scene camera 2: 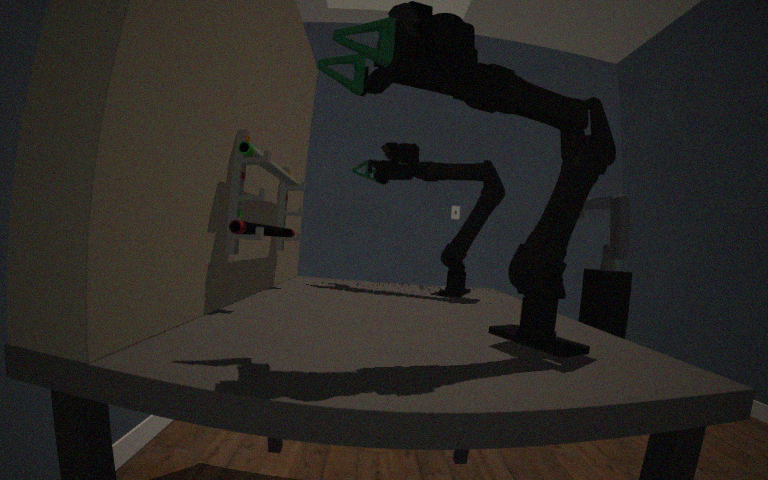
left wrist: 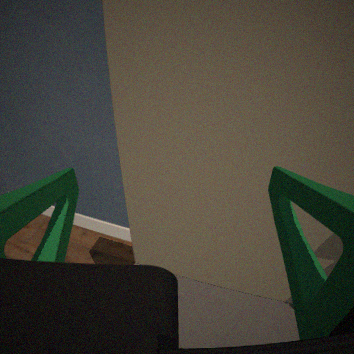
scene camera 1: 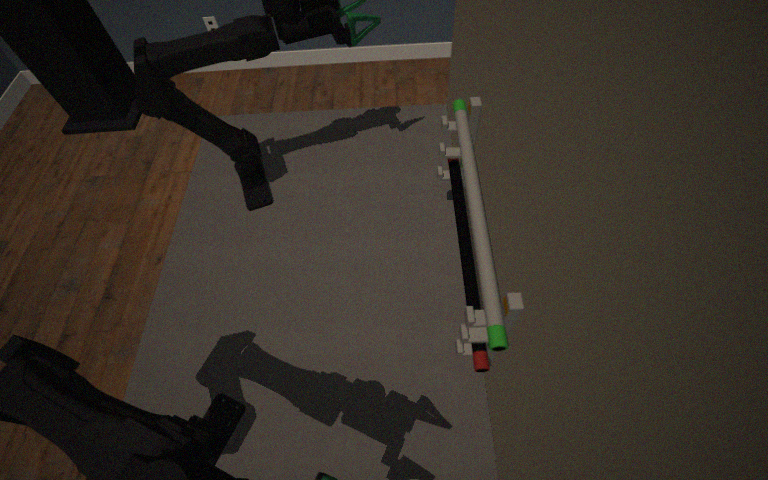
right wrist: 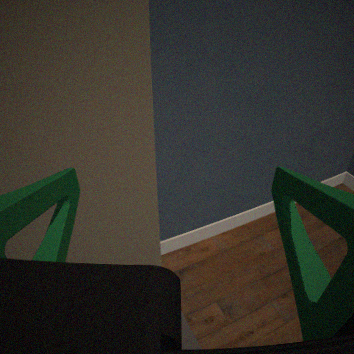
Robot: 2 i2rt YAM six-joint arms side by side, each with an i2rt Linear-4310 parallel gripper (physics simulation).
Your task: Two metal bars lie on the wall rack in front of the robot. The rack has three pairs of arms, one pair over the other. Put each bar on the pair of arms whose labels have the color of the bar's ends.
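Pixels of known places: left gripper, between the fingertips: (scene camera 2: 324, 50) (left wrist: 173, 177) (scene camera 1: 373, 8); right gripper, between the fingertips: (scene camera 2: 358, 172) (right wrist: 175, 178); left arm's base, origin of its link: (scene camera 2: 535, 341) (scene camera 1: 254, 181); right arm's base, origin of its link: (scene camera 2: 455, 293) (scene camera 1: 205, 447).
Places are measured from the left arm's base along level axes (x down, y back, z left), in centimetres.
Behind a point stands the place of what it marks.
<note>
A white bar with green ends (scene camera 1: 478, 220) @[z -53.9, x -32.1, y -38.2 cm] (scene camera 2: 271, 165) @[z -40.9, x -30.6, y -41.7 cm] lies on the top pair of arms of the wall rack (scene camera 1: 514, 301) (scene camera 2: 233, 186), beside orange labels. A black bar with red ends (scene camera 1: 464, 237) @[z -48.1, x -17.1, y -40.3 cm] (scene camera 2: 274, 230) @[z -48.7, x -16.1, y -39.0 cm] lies on the bottom pair, below green labels. Red labels mark the middle pair, which holds no bar. My left gripper (scene camera 1: 370, 8) @[z 0.1, x -40.2, y -39.1 cm] (scene camera 2: 326, 49) @[z 0.1, x -40.2, y -39.1 cm] (left wrist: 173, 177) @[z 0.1, x -40.2, y -39.1 cm] is open and empty, higher than the rack and away from it. My right gripper (scene camera 2: 355, 169) @[z -91.8, x -40.2, y -6.4 cm] (right wrist: 175, 178) @[z -91.8, x -40.2, y -6.4 cm] is open and empty, also apart from the rack; a sliver of it shows at scene camera 1's bottom edge.
The rack is fixed to a beige wall panel (scene camera 1: 623, 226) @[z -75.7, x -62.7, y -34.3 cm] (scene camera 2: 164, 169) @[z -5.3, x -22.6, y -58.8 cm] (left wrist: 225, 125) @[z -6.2, x -33.6, y -58.5 cm] (right wrist: 75, 100) @[z -96.4, x -37.5, y -27.1 cm] that rises from the grey table (scene camera 1: 339, 226) @[z -24.0, x 0.0, y -18.3 cm] (scene camera 2: 368, 339) @[z -7.7, x 0.0, y -27.1 cm]. Both arms stand on the table across from the rack. Their shadows fall on the table top.
</note>
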